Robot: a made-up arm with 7 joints.
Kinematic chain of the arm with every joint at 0, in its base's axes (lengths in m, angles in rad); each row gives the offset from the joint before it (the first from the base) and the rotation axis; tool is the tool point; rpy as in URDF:
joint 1: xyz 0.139 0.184 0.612 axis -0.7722 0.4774 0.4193
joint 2: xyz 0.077 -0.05 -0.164 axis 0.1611 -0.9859 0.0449
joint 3: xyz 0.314 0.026 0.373 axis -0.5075 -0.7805 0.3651
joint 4: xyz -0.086 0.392 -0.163 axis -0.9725 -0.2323 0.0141
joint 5: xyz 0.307 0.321 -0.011 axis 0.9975 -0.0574 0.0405
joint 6: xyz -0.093 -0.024 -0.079 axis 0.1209 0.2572 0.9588
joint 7: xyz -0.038 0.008 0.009 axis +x
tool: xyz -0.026 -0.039 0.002 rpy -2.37 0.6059 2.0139
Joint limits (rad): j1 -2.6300..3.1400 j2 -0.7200..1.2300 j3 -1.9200..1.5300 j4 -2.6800..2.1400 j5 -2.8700..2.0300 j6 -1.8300..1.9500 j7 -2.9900..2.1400
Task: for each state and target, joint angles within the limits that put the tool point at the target. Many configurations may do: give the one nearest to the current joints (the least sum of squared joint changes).
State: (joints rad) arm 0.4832 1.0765 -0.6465 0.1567 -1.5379 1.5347 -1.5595
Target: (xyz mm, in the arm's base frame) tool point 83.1 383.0 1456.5
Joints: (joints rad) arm -0.3853 1.0106 -1.0666 -0.1535 -1.6131 1.5470 -1.5535
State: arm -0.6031 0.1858 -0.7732 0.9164 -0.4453 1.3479 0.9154
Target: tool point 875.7 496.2 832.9
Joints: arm -0.7680 -0.5563 -0.9156 1.0761 -0.5342 1.5512 0.8166
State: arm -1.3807 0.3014 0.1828 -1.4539 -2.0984 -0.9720 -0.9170
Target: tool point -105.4 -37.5 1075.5
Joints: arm -1.5366 0.6749 0.3414 -1.6222 -2.1305 -0.9214 -0.8655
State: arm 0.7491 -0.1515 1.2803 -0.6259 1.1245 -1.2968 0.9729
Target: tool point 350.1 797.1 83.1
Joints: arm 0.4005 -0.1105 1.0062 -0.4311 1.0934 -1.3944 1.0469
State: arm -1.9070 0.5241 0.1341 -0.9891 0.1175 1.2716 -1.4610
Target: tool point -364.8 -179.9 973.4
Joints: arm -2.0954 0.7982 -0.1768 -0.9781 0.2344 1.2903 -1.4509
